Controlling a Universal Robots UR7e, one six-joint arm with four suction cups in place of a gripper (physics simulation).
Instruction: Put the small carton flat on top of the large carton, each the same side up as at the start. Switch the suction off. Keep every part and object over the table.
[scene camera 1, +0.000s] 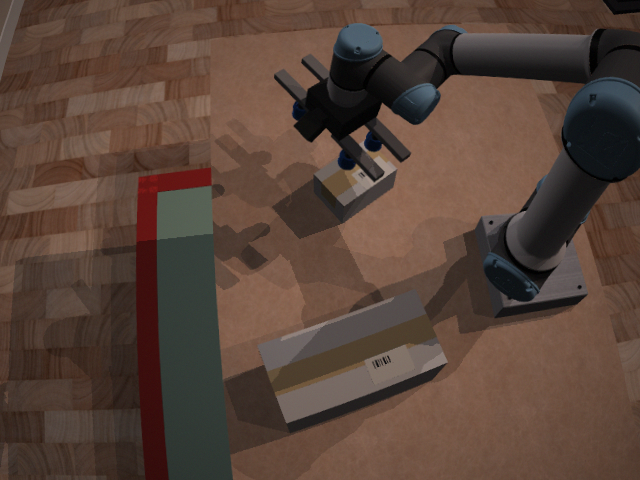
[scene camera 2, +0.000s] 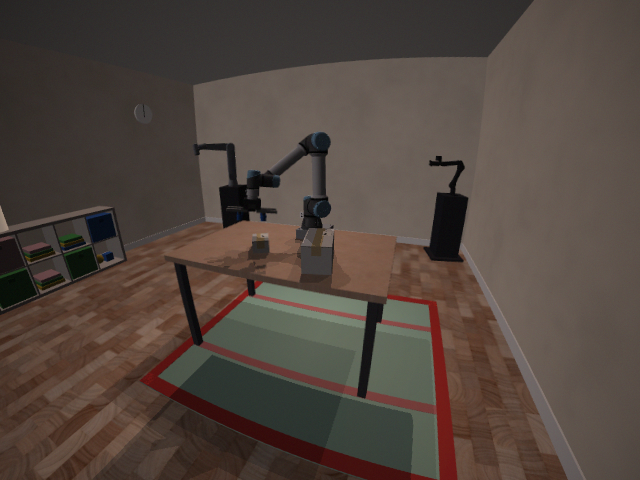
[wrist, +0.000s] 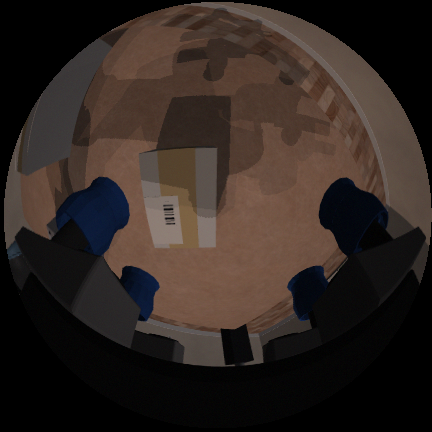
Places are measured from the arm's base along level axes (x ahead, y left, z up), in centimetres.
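Where they show: end effector, tool point: (scene camera 2: 251, 218) (wrist: 224, 256); arm's base, origin of the base link: (scene camera 2: 312, 227).
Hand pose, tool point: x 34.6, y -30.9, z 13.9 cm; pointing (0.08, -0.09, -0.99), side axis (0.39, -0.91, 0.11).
Things, the pixels of their top centre, and the offset from my tool point. Level surfaces: height alone.
- small carton, middle of its top: (wrist: 178, 204) (scene camera 1: 355, 171) (scene camera 2: 260, 236) dx -3.6, dy +3.4, dz -12.5 cm
- table, its level: dz -20.4 cm
- large carton, middle of its top: (scene camera 1: 353, 355) (scene camera 2: 319, 236) dx +10.5, dy +43.1, dz -5.3 cm
The small carton (scene camera 1: 336, 190) (scene camera 2: 260, 243) (wrist: 177, 170) rests on the table (scene camera 1: 516, 392) (scene camera 2: 211, 248) (wrist: 260, 220), with its tape and barcode label facing up. The large carton (scene camera 1: 351, 351) (scene camera 2: 316, 259) (wrist: 65, 110) lies apart from it on the table, also with tape and label up. My suction gripper (scene camera 1: 336, 125) (scene camera 2: 251, 212) (wrist: 224, 254) is open and holds nothing. Its four blue cups hang above the table, apart from the small carton. In the wrist view the small carton shows between the left and right cups, closer to the left ones. One cup is hidden in scene camera 1.
The arm's base plate (scene camera 1: 563, 284) stands on the table, off to one side of both cartons. A green mat with a red border (scene camera 1: 183, 320) (scene camera 2: 387, 361) lies on the floor. A shelf unit (scene camera 2: 119, 235) and two other arms on black pedestals (scene camera 2: 448, 227) stand away from the table.
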